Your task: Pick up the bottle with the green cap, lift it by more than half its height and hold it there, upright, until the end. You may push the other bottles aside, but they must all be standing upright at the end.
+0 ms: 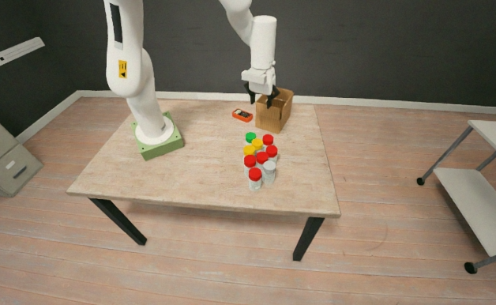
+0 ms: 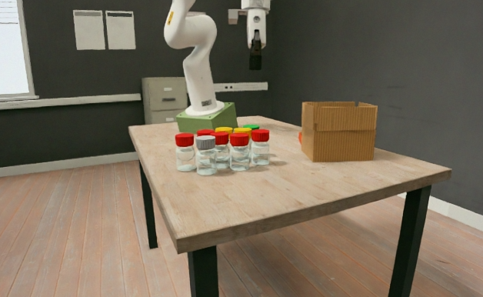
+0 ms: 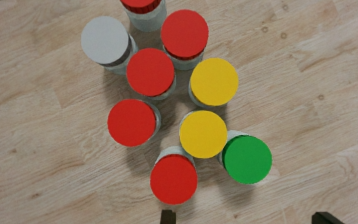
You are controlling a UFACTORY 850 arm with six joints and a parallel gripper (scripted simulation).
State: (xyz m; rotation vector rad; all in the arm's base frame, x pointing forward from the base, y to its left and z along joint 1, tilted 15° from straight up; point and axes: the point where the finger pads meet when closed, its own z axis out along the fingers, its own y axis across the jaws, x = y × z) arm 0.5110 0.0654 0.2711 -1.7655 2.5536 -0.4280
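My gripper is now 25 cm above the green-capped bottle, 5 cm past it and 1 cm to the right of it. Round my hand: orange device 30 cm to the left, 29 cm below, 13 cm behind; grey-capped bottle 25 cm below, 18 cm to the right, 6 cm ahead.
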